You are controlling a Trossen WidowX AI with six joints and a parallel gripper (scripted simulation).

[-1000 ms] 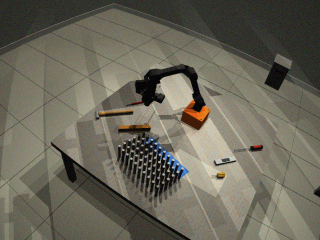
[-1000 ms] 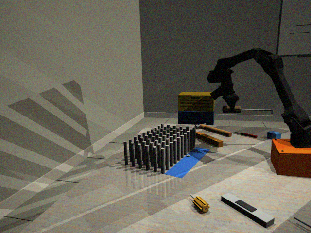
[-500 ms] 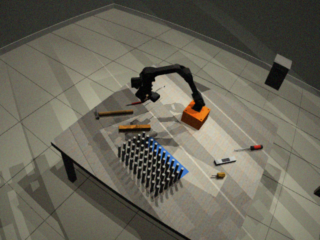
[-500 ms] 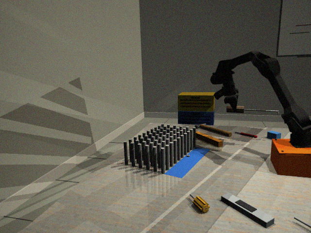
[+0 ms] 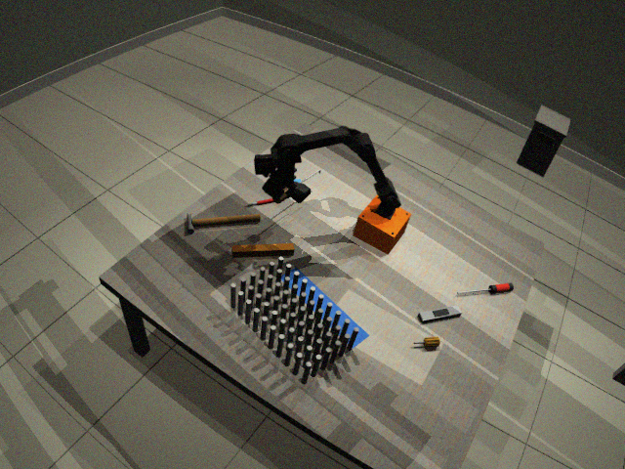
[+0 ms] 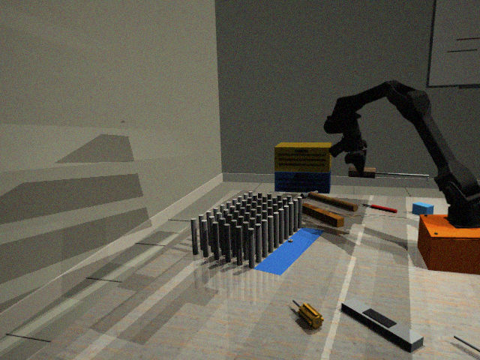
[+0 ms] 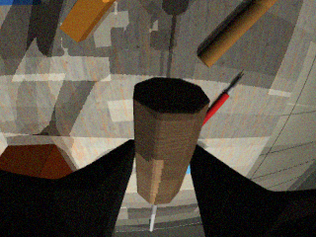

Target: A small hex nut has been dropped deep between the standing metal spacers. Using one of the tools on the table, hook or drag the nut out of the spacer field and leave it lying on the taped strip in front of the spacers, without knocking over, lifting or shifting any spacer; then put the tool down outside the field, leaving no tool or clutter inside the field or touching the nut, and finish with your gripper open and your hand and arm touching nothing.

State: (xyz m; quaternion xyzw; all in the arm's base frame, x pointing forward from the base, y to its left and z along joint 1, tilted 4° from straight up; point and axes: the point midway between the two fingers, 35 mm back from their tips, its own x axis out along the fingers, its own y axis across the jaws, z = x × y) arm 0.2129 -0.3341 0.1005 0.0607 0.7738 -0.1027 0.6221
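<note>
The wooden-handled tool is 100 mm behind my gripper tip and 20 mm to the left of it. Round my gripper tip: hex nut 250 mm to the left, 250 mm ahead, 170 mm below; orange bar 160 mm below, 140 mm ahead, 10 mm to the left; blue cube 230 mm behind, 150 mm below, 60 mm to the right.
</note>
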